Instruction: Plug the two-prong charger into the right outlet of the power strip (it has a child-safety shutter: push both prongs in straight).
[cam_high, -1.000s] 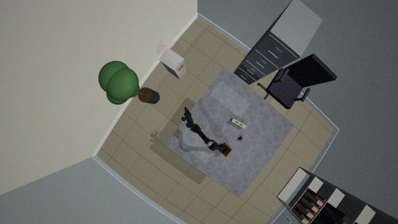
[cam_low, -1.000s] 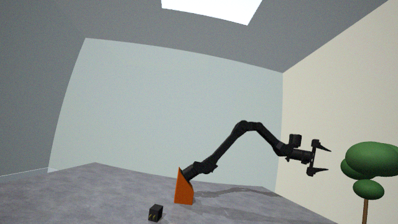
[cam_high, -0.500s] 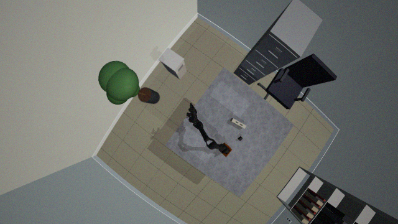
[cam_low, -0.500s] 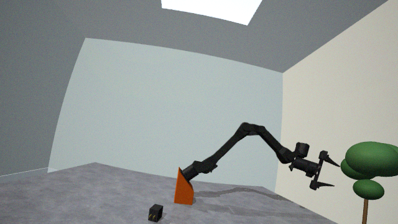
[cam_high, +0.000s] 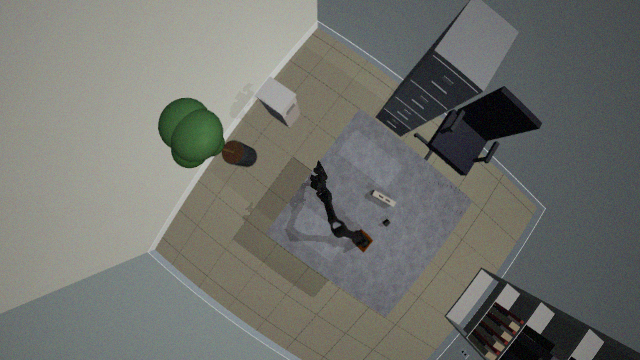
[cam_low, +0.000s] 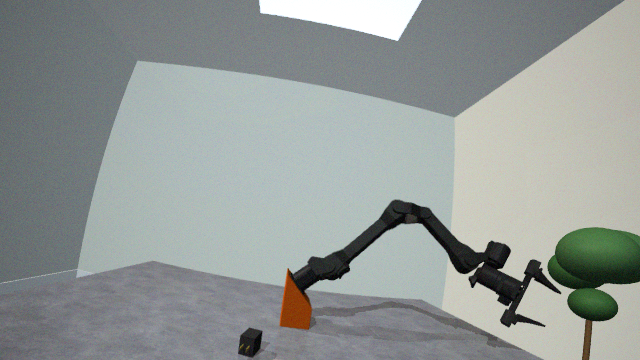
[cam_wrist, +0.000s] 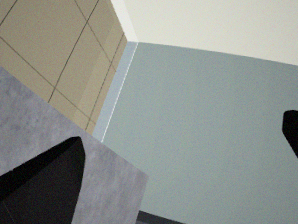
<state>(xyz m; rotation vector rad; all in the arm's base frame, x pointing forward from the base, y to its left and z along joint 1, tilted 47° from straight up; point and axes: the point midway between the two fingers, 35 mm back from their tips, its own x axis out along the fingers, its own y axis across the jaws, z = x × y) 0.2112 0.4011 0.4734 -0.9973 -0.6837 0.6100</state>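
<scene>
The dark two-prong charger lies 72 cm to the right of my gripper tip, 12 cm below it and 1 cm ahead of it.
</scene>
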